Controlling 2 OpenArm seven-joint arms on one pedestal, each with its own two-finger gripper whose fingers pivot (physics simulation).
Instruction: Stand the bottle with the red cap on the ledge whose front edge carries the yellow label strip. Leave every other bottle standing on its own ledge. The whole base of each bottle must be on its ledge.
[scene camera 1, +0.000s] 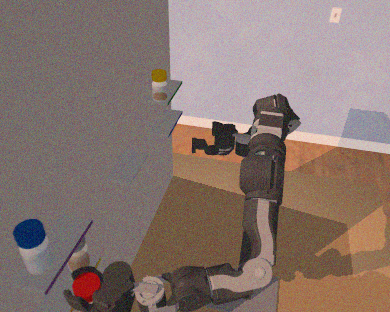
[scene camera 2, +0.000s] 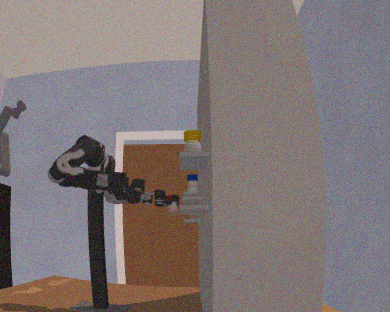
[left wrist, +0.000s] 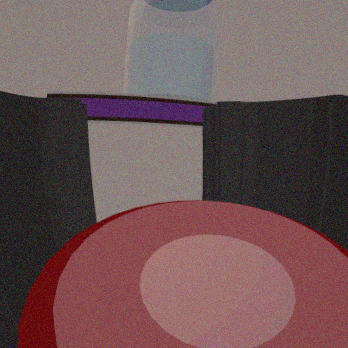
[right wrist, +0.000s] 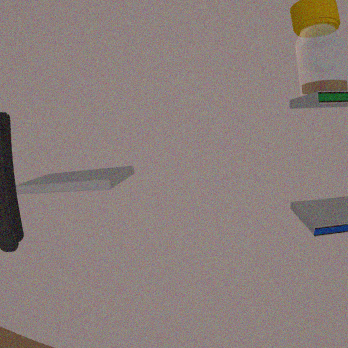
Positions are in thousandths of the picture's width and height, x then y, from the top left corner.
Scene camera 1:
left gripper: 183, 925
right gripper: 519, 438
blue-capped bottle: 91, 800
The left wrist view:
red-capped bottle: 533, 766
grey wall: 746, 165
purple strip: 318, 309
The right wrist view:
grey wall: 576, 685
